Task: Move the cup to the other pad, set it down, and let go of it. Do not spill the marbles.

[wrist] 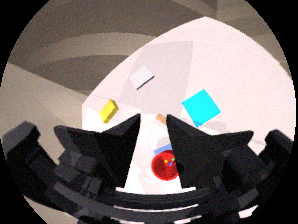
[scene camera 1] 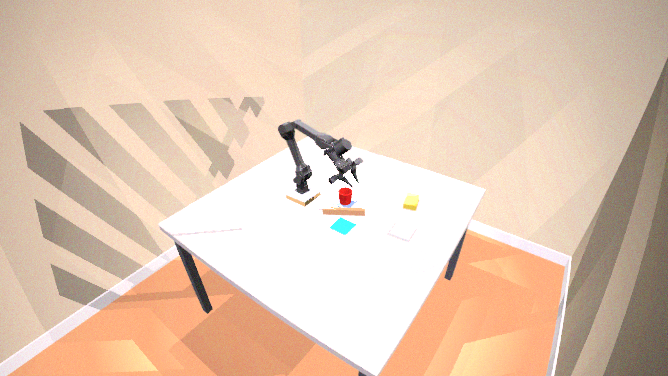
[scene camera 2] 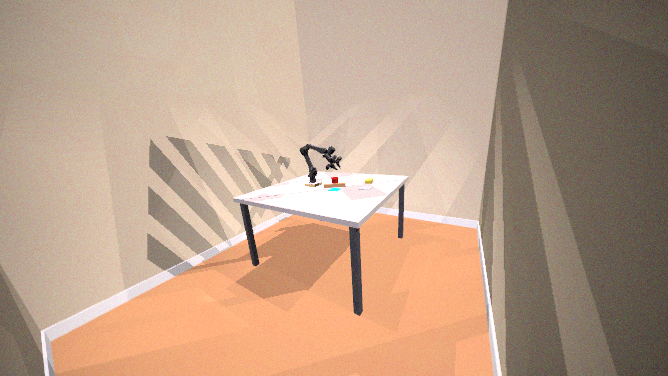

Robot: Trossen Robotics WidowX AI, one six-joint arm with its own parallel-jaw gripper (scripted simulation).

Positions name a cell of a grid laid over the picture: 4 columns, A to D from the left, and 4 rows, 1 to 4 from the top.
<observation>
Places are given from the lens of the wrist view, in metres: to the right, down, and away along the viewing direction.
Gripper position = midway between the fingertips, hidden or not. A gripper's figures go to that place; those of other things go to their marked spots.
my gripper (wrist: C3): 0.01, 0.01, 0.10
cyan pad (wrist: C2): 0.17, -0.02, 0.22
</observation>
